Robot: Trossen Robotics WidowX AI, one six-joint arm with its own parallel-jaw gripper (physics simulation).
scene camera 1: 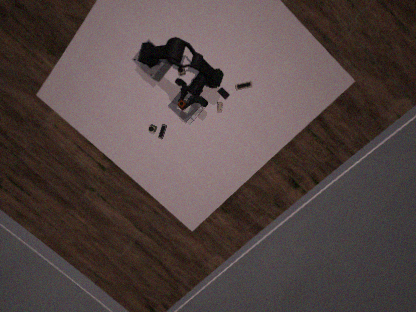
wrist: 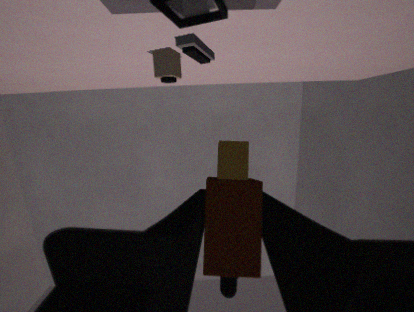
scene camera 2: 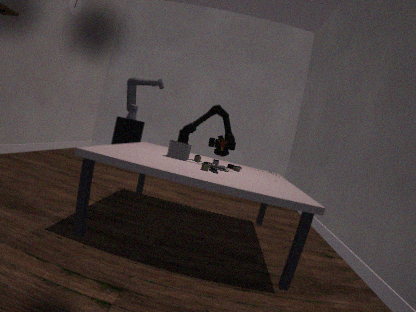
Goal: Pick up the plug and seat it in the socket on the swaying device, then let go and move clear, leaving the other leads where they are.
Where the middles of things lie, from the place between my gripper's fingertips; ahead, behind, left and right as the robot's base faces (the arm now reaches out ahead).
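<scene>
From my hand: plug (wrist: 233,207), 1 cm to the left of it, 1 cm above it; grey socket device (wrist: 181,21), 1 cm to the left of it, 1 cm behind it, 13 cm below it.
</scene>
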